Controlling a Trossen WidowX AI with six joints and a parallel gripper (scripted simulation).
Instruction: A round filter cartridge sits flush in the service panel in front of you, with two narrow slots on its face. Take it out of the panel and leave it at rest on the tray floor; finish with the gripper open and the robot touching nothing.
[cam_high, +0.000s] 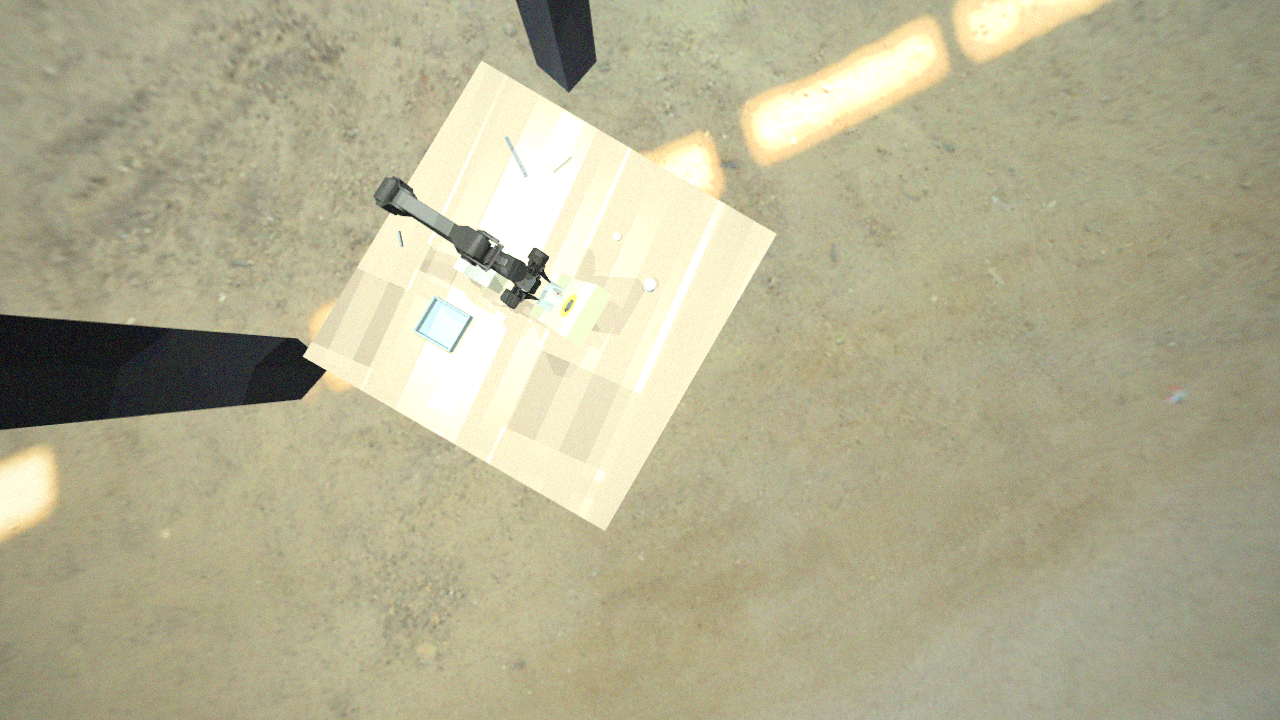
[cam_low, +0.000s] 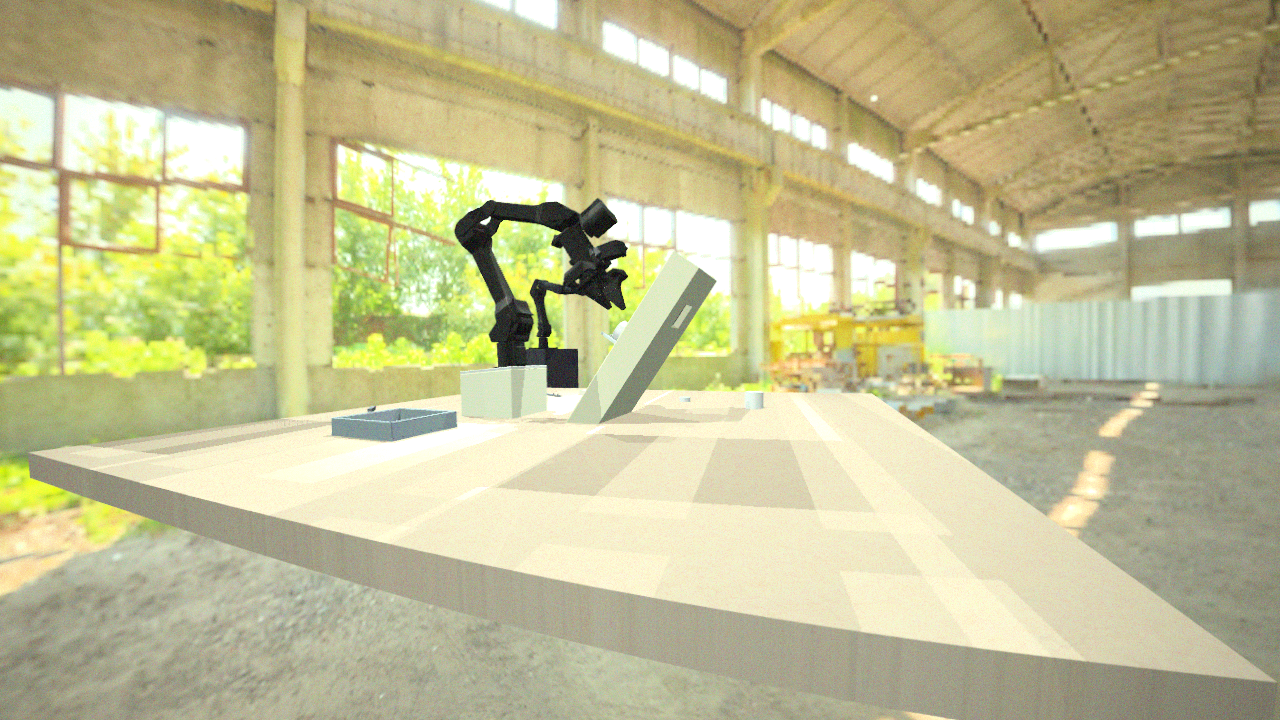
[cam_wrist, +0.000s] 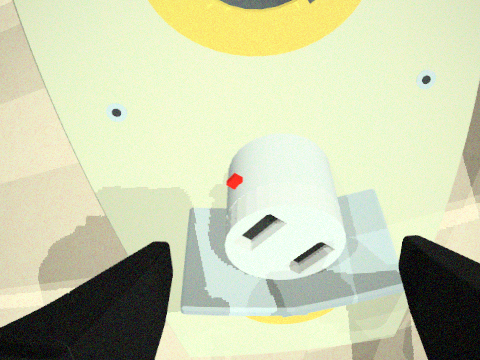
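Now: the round filter cartridge 5 cm below my gripper tip and 2 cm ahead of it. From my gripper tip the other things lie so: white square (41 cm to the left, 36 cm behind, 23 cm below); service panel (7 cm below, 6 cm ahead, 1 cm to the left); blue-grey tray (34 cm to the right, 27 cm behind, 22 cm below).
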